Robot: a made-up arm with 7 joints. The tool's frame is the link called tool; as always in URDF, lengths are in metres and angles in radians. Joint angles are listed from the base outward. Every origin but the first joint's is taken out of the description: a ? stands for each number. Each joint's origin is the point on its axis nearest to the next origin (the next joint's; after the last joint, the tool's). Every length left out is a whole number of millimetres.
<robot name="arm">
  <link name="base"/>
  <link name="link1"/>
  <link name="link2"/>
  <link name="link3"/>
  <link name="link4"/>
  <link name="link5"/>
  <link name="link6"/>
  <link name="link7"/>
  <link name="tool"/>
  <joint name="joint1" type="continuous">
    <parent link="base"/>
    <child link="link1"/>
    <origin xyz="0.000 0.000 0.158" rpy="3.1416 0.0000 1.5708"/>
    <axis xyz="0 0 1"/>
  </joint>
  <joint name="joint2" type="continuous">
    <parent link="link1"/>
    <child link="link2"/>
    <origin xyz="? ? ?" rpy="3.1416 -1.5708 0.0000"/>
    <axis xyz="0 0 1"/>
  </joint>
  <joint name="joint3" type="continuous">
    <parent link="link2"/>
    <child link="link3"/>
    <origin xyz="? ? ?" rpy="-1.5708 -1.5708 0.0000"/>
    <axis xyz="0 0 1"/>
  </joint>
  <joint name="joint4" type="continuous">
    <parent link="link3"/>
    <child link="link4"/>
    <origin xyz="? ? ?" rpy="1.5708 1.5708 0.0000"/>
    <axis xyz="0 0 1"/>
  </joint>
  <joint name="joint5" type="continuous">
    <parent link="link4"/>
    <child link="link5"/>
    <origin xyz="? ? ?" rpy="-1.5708 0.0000 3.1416"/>
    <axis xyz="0 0 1"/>
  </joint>
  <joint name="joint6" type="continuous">
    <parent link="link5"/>
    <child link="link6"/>
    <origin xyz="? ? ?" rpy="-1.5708 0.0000 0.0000"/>
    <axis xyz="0 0 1"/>
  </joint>
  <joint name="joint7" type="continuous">
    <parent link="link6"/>
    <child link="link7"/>
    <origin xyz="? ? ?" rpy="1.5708 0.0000 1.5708"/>
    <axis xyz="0 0 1"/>
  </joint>
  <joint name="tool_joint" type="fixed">
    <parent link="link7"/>
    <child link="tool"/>
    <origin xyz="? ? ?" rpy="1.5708 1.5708 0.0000"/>
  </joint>
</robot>
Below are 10 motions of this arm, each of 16 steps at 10 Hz.
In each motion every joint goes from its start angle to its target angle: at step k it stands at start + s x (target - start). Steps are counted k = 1, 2, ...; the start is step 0. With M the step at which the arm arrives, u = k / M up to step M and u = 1 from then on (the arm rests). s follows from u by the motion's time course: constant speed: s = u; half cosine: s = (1 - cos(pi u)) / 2; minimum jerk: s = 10 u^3 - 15 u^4 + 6 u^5.
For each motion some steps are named. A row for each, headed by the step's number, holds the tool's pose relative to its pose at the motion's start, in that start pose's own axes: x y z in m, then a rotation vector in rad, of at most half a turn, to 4 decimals.
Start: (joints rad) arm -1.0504 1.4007 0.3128 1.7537 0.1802 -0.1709 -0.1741
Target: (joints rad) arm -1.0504 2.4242 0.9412 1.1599 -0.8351 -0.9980 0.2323
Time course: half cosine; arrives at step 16
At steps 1, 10, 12, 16:
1: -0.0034 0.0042 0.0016 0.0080 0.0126 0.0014
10: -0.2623 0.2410 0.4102 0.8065 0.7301 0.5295
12: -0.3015 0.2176 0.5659 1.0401 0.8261 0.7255
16: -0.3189 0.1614 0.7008 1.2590 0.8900 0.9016

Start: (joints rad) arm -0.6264 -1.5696 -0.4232 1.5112 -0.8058 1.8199 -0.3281
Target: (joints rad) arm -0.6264 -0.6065 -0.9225 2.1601 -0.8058 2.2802 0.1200
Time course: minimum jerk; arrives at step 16
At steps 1, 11, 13, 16:
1: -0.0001 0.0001 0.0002 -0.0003 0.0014 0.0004
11: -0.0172 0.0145 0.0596 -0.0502 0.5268 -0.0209
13: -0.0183 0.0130 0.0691 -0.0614 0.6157 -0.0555
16: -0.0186 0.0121 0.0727 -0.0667 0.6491 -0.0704

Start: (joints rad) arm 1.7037 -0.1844 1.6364 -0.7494 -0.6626 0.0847 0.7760
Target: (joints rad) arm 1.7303 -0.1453 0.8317 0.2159 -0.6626 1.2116 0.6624
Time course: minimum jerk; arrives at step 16
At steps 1, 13, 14, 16:
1: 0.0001 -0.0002 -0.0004 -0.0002 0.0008 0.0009
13: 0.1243 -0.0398 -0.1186 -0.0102 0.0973 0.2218
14: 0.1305 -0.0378 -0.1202 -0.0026 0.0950 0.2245
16: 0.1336 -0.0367 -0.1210 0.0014 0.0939 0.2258

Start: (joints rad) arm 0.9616 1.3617 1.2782 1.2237 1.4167 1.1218 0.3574
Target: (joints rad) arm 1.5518 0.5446 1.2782 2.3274 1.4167 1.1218 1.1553
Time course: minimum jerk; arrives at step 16
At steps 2, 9, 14, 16:
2: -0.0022 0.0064 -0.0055 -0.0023 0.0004 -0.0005
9: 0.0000 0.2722 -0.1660 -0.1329 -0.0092 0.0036
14: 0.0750 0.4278 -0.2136 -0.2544 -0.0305 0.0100
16: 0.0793 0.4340 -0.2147 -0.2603 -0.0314 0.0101

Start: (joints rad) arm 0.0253 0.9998 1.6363 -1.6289 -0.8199 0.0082 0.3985
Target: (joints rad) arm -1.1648 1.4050 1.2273 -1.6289 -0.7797 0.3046 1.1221
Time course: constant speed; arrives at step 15
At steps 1, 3, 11, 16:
1: 0.0460 0.0079 0.0201 -0.0345 -0.0489 0.0114
3: 0.1328 0.0220 0.0729 -0.1077 -0.1497 0.0227
11: 0.3559 0.0353 0.4182 -0.4275 -0.5574 -0.1095
16: 0.3637 0.0032 0.6293 -0.5761 -0.7301 -0.2905

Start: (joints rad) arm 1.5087 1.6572 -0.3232 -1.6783 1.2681 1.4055 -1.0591
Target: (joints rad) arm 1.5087 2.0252 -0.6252 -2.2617 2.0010 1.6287 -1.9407
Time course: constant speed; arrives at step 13
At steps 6, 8, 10, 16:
6: 0.1092 0.2067 -0.0007 0.5961 -0.0788 0.3793
8: 0.1232 0.2860 0.0009 0.8048 -0.0363 0.5148
10: 0.1248 0.3663 0.0026 1.0146 0.0435 0.6451
16: 0.1055 0.4829 0.0047 1.3248 0.2346 0.8162

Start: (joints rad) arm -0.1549 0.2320 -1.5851 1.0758 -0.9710 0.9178 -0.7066
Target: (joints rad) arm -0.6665 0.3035 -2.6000 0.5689 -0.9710 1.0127 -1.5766
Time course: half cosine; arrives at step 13
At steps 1, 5, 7, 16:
1: 0.0010 0.0018 0.0004 0.0276 0.0076 -0.0010
5: 0.0195 0.0498 0.0130 0.6067 0.1839 -0.0775
7: 0.0314 0.0949 0.0307 1.0387 0.3281 -0.2117
16: 0.0581 0.1833 0.0778 1.7730 0.5642 -0.6482

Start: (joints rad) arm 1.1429 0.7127 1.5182 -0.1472 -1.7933 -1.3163 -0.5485
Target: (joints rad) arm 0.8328 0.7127 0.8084 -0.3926 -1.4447 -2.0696 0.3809
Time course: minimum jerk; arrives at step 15
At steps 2, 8, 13, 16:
2: -0.0057 0.0004 0.0004 -0.0267 0.0093 0.0241
8: -0.1837 -0.0184 0.0314 -0.7581 0.1376 0.7463
13: -0.3334 -0.0592 0.0855 -1.2196 0.0471 1.3593
16: -0.3404 -0.0615 0.0887 -1.2370 0.0385 1.3886

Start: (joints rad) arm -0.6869 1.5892 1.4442 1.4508 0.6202 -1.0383 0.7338
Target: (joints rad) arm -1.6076 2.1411 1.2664 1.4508 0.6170 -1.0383 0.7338
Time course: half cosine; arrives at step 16
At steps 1, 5, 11, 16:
1: -0.0025 0.0031 0.0062 0.0078 -0.0021 0.0039
5: -0.0566 0.0495 0.1509 0.1856 -0.0470 0.0765
11: -0.1494 -0.0331 0.5282 0.6905 -0.1362 0.1460
16: -0.1557 -0.1381 0.6455 0.9003 -0.1510 0.1244

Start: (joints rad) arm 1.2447 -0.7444 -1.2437 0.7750 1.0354 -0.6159 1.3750
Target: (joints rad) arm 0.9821 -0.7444 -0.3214 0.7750 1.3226 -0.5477 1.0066
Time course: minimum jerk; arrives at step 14
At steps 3, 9, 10, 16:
3: -0.0065 0.0121 -0.0028 0.0319 -0.0160 0.0304
9: -0.1026 0.1213 -0.0007 0.3787 -0.1818 0.3209
10: -0.1217 0.1349 0.0038 0.4346 -0.2075 0.3633
16: -0.1508 0.1524 0.0117 0.5159 -0.2446 0.4235

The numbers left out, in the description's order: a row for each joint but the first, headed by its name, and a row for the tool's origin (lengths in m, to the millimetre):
joint2: -0.407 -0.019 0.000
joint3: 0.117 0.364 0.000
joint4: -0.030 -0.160 0.000
joint5: 0.104 -0.028 0.000
joint6: 0.146 0.194 0.000
joint7: -0.284 0.072 0.000
tool: -0.023 0.081 0.000

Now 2 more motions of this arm.
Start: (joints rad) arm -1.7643 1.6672 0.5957 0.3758 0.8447 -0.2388 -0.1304
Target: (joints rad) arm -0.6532 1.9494 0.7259 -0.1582 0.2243 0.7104 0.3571
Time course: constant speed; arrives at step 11
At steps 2, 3, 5, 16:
2: -0.0241 -0.0329 -0.0419 0.0148 0.0388 -0.3354
3: -0.0445 -0.0420 -0.0671 0.0292 0.0790 -0.4949
5: -0.0967 -0.0390 -0.1238 0.0722 0.2012 -0.7896
16: -0.2527 0.1568 -0.2738 0.2983 0.8735 -1.3619

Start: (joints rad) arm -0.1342 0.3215 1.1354 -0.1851 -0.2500 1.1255 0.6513
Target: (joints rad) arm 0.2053 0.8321 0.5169 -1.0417 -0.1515 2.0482 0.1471
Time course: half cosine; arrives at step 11
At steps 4, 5, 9, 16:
4: -0.0477 -0.1157 -0.1178 0.0273 0.4180 -0.1947
5: -0.0862 -0.1809 -0.1541 -0.0103 0.5894 -0.3235
9: -0.2455 -0.4493 -0.1172 -0.4009 0.9256 -0.9444
16: -0.2654 -0.4894 -0.0843 -0.4958 0.9217 -1.0562

